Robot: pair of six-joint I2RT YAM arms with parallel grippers.
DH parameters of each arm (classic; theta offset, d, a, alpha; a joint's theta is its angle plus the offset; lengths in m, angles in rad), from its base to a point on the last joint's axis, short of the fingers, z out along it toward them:
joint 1: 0 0.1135 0.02 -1.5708
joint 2: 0 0 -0.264 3.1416
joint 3: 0.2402 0 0.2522 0
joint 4: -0.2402 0 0.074 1.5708
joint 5: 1.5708 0 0 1.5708
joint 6: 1.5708 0.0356 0 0
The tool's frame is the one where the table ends.
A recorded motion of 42 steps. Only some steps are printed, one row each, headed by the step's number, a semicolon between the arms.
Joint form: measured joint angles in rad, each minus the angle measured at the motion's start. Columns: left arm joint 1, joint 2, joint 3, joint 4, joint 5, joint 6; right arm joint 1, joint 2, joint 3, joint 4, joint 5, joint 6.
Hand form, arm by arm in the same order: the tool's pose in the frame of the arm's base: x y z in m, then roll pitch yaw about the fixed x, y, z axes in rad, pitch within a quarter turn. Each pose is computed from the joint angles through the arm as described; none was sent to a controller.
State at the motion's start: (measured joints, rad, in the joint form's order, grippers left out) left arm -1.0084 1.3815 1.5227 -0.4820 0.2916 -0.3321; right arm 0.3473 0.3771 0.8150 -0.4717 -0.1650 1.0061
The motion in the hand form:
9: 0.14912 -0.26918 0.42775 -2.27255 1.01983 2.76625; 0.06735 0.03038 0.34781 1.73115 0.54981 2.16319
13: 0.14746 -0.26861 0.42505 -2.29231 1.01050 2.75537; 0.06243 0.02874 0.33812 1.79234 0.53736 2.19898
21: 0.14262 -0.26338 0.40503 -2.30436 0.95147 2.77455; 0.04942 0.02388 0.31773 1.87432 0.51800 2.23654
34: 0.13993 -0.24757 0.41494 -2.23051 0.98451 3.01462; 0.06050 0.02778 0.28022 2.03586 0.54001 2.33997
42: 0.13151 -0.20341 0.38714 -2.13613 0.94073 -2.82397; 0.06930 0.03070 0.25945 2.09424 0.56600 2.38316
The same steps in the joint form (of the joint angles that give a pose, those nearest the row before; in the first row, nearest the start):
9: -0.0256 0.0050 0.0000 -0.0126 -0.0210 -0.0069; -0.0001 -0.0351 -0.0217 -0.1179 0.0057 -0.0130
13: -0.0305 0.0000 -0.0095 -0.0214 -0.0320 -0.0084; -0.0001 -0.0603 -0.0343 -0.1846 0.0018 -0.0153
21: -0.0381 -0.0401 -0.1076 -0.0031 -0.0542 -0.0526; 0.0001 -0.1385 -0.0740 -0.2968 0.0062 -0.0168
34: -0.0389 -0.1018 -0.1362 0.0282 -0.2193 -0.1251; -0.0003 -0.1495 -0.1923 -0.3235 0.0085 -0.0919
42: -0.0233 -0.2892 -0.3704 0.0912 -0.5306 -0.3010; -0.0004 -0.1507 -0.2720 -0.2857 0.0152 -0.1385

